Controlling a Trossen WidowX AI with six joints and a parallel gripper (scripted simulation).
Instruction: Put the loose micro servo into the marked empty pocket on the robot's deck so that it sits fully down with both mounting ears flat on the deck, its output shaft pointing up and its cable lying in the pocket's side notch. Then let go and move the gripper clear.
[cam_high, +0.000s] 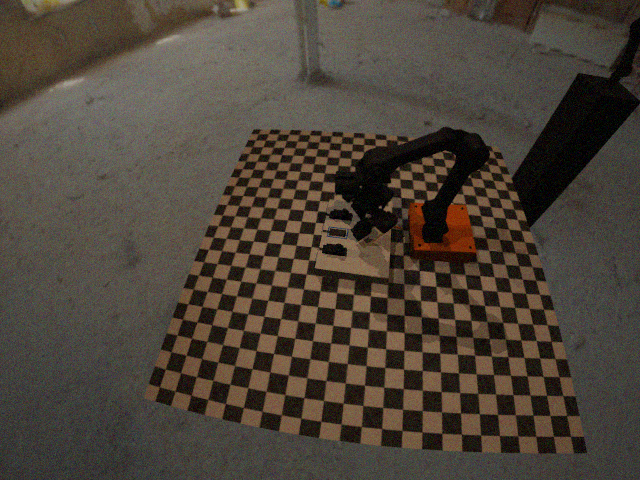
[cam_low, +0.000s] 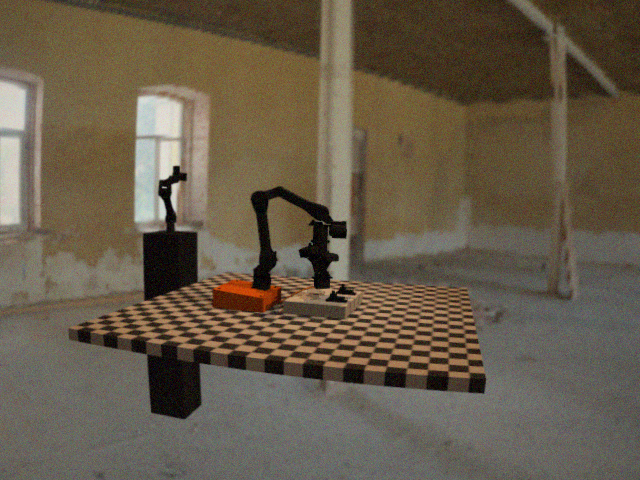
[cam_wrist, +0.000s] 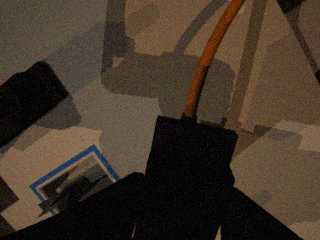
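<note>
My gripper tip is 1 cm past the deck and 10 cm above it.
</note>
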